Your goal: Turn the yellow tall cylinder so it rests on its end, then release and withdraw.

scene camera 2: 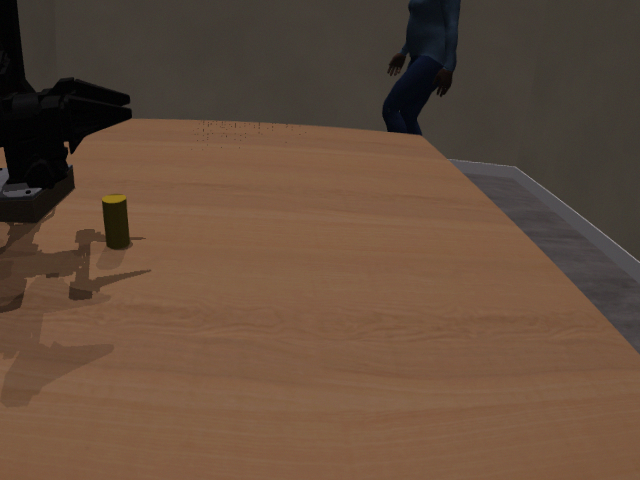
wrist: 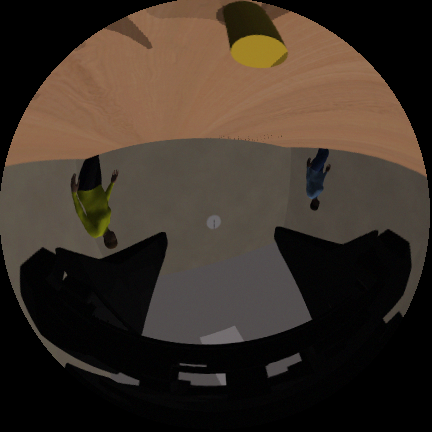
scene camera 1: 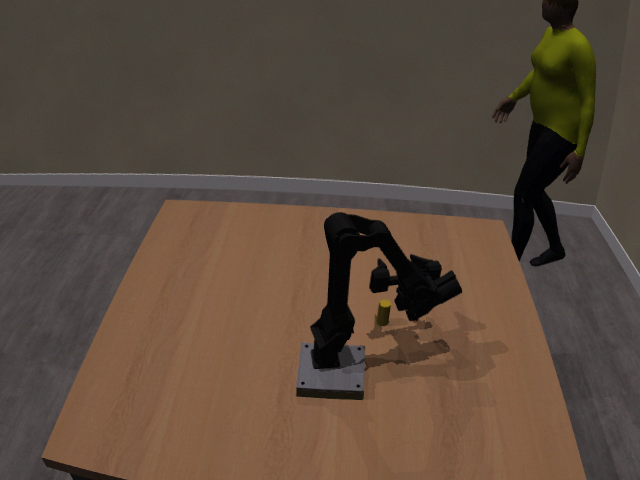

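Note:
The yellow tall cylinder [scene camera 1: 383, 313] [scene camera 2: 116, 223] [wrist: 256, 37] stands upright on its end on the wooden table [scene camera 1: 206, 320] [scene camera 2: 361, 268] [wrist: 150, 90]. Its flat top face shows in all three views. My gripper [scene camera 1: 397, 259] [scene camera 2: 129, 105] [wrist: 221, 235] is open and empty, with its two fingers wide apart. It is above the table, higher than the cylinder's top and apart from it. In the wrist view the cylinder is at the upper edge, well away from both fingertips.
The arm's grey base plate [scene camera 1: 330, 381] [scene camera 2: 54, 193] is close to the cylinder. A person in a yellow-green top [scene camera 1: 562, 87] [wrist: 93, 212] is beyond the table's right corner in scene camera 1. A person in blue [scene camera 2: 431, 31] [wrist: 315, 179] is past the table's far edge in scene camera 2.

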